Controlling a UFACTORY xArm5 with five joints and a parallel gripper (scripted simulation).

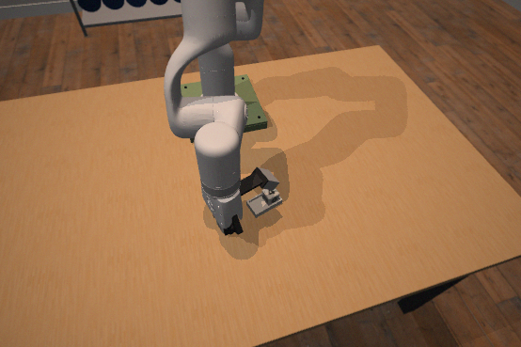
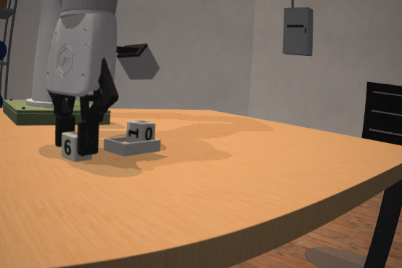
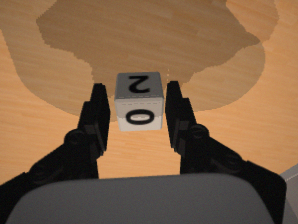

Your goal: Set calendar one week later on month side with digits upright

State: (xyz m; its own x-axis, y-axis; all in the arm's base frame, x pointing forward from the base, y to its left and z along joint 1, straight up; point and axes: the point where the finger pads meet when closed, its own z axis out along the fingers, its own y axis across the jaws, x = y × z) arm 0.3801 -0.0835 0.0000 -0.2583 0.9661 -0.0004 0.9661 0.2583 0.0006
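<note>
My gripper is now 1 cm above the digit cube. From my hand the other things lie so: tray (3 cm behind, 11 cm to the left, 2 cm below).
</note>
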